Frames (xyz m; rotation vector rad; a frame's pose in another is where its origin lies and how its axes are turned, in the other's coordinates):
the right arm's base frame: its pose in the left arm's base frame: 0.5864 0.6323 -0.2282 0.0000 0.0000 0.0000
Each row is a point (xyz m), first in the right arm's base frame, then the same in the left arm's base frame.
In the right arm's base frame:
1: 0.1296 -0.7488 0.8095
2: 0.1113 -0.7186 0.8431
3: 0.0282 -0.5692 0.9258
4: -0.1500 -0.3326 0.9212
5: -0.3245 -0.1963 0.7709
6: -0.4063 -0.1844 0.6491
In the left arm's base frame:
1: 0.7160 -0.1165 0.5813
2: 0.6977 -0.0863 0.6149
3: 0.6146 0.0631 0.6976
4: 0.4364 0.2997 0.6930
5: 0.2619 0.4360 0.5427
6: 0.1801 0.4479 0.4209

